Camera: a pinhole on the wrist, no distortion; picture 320 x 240 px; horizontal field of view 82.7 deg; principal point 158.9 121.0 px. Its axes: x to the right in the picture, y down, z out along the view. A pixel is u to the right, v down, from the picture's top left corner.
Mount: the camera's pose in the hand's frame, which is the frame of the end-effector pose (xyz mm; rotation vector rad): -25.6 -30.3 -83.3 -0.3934 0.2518 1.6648
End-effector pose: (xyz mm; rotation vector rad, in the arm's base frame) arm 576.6 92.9 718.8 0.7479 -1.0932 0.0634
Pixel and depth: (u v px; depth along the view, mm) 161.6 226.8 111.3
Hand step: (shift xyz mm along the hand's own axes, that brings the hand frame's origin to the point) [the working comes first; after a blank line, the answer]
In the camera's frame: 1.7 64.8 111.3

-102.0 5.7 13.9
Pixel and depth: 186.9 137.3 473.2
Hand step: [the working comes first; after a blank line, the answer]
In the camera's frame: 72.9 42.4 473.2

-126.6 213.7 318.3
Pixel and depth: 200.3 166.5 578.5
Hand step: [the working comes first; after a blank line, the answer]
In the camera's frame: 131.7 144.8 578.5

-245.2 294.5 385.0
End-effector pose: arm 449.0 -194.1 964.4 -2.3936 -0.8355 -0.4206
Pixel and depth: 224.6 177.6 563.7
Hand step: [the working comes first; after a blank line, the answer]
In the camera's frame: 203.7 175.5 563.7

-281.0 350.4 340.9
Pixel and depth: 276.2 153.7 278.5
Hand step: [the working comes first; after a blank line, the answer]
In the camera's frame: 179.7 50.1 278.5

-123.3 234.8 97.1
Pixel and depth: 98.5 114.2 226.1
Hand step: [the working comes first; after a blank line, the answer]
In the camera's frame: -75.1 -8.5 226.1

-34.7 -10.2 154.1
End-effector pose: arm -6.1 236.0 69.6 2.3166 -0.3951 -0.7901
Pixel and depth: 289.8 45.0 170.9
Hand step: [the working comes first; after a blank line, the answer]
In the camera's frame: 123.0 -71.4 170.9

14.3 157.6 28.7
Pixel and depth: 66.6 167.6 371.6
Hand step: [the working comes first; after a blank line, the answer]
In the camera's frame: -188.7 95.2 371.6

-142.2 -71.3 325.9
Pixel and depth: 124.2 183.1 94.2
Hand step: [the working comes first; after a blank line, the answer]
In the camera's frame: -18.0 32.2 94.2

-66.0 -14.5 8.1
